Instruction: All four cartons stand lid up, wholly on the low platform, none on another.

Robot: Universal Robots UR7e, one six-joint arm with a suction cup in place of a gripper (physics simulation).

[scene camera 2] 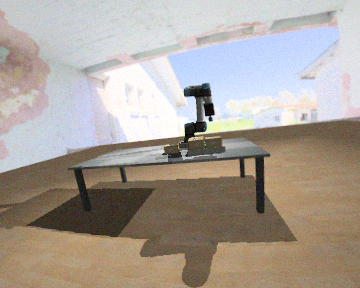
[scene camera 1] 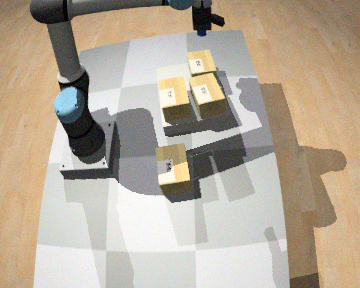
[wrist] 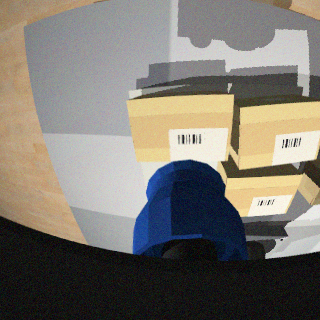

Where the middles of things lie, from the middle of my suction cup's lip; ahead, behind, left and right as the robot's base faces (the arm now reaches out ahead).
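Labels:
With the low white platform (scene camera 1: 195,122) as the reference, my suction cup is 80 mm past it, 70 mm to the left of it and 260 mm above it.

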